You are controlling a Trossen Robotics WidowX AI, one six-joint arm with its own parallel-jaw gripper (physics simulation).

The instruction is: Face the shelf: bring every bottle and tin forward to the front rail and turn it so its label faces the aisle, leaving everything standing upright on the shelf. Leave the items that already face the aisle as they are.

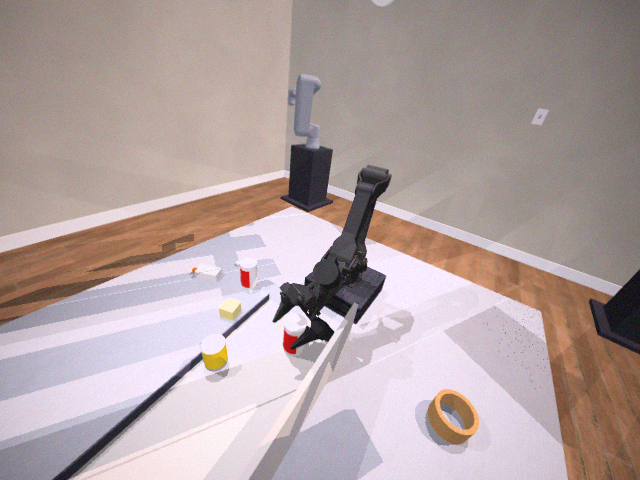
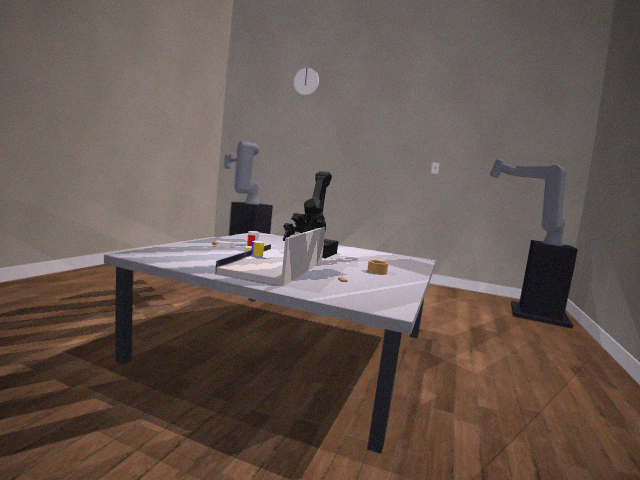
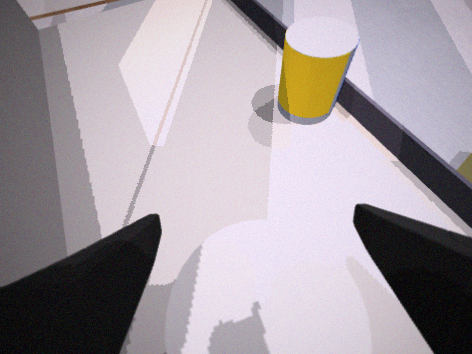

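Seen in the pictures: gripper, between the fingertips: [image 1: 281, 335] [image 3: 256, 217]; arm's base, origin of its link: [image 1: 349, 279].
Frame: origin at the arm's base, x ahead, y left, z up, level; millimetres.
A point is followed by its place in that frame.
A white-topped tin with a red patch [image 1: 290, 342] {x 327, y 42, z 7 mm} [image 3: 280, 285] {x 307, y 24, z 51 mm} stands upright on the shelf [image 2: 248, 272] {x 750, y 83, z -48 mm} [image 3: 210, 175] {x 415, y 36, z -48 mm}. The red patch is on its rail side. My gripper [image 1: 284, 334] {x 339, y 21, z 26 mm} [image 3: 256, 217] {x 339, y 21, z 26 mm} is open, its fingers on either side of this tin's top, holding nothing. Whether a finger touches the tin is unclear. A white-topped tin with yellow on its side [image 1: 214, 353] {x 478, y -50, z 21 mm} [image 2: 258, 250] {x 487, y -57, z -14 mm} [image 3: 312, 80] {x 443, y -61, z 2 mm} stands upright close to the dark front rail [image 1: 149, 401] {x 614, y -79, z -32 mm} [image 2: 232, 258] {x 655, y -71, z -33 mm} [image 3: 387, 130] {x 402, y -118, z -33 mm}. The yellow faces inward; a blue strip shows toward the rail.
The cream back panel [image 1: 305, 397] {x 421, y 175, z 67 mm} [image 2: 305, 253] {x 490, y 187, z 15 mm} [image 3: 25, 150] {x 459, y 169, z -12 mm} rises beside my gripper. Beyond the rail are a pale yellow block [image 1: 230, 308] {x 353, y -190, z -36 mm}, a red-and-white cylinder [image 1: 248, 274] {x 242, y -253, z -4 mm} [image 2: 252, 238] {x 249, y -262, z -8 mm} and a white orange-tipped item [image 1: 208, 272] {x 312, y -396, z -46 mm}. An orange ring [image 1: 442, 426] {x 215, y 409, z -39 mm} lies behind the panel.
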